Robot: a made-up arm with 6 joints.
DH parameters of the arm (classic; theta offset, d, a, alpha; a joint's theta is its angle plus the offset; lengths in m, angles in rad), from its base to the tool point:
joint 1: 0 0.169 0 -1.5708
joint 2: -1.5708 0 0.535 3.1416
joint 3: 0 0 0 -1.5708
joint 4: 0 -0.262 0 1.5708
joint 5: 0 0.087 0 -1.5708
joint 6: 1.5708 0 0 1.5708
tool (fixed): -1.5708 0 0 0
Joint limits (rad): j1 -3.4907..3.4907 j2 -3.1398..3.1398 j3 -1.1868..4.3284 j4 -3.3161..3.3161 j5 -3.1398..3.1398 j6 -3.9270..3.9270
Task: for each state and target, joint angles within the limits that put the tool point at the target. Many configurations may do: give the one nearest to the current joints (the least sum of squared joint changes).
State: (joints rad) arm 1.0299 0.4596 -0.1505 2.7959 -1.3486 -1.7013
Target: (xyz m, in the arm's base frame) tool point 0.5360 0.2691 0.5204
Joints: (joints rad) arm 0.3396 0.6819 0.2732 2.6143 -1.3486 -1.7013
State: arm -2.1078 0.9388 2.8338 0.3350 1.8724 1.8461
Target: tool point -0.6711 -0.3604 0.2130
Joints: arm -2.5352 1.7295 2.2002 0.1254 1.8724 1.8461
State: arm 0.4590 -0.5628 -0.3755 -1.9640 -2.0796 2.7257
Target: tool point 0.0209 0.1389 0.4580
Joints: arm 1.0653 0.0296 -0.8330 -2.1688 -2.0796 2.7257
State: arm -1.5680 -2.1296 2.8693 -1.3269 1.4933 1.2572
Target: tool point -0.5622 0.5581 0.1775
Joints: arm -0.8107 -1.4087 2.3298 -1.3036 1.4933 1.2572
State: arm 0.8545 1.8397 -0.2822 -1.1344 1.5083 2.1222
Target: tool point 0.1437 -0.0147 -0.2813
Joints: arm 0.2900 2.3236 -0.2489 -0.8838 1.5083 2.1222
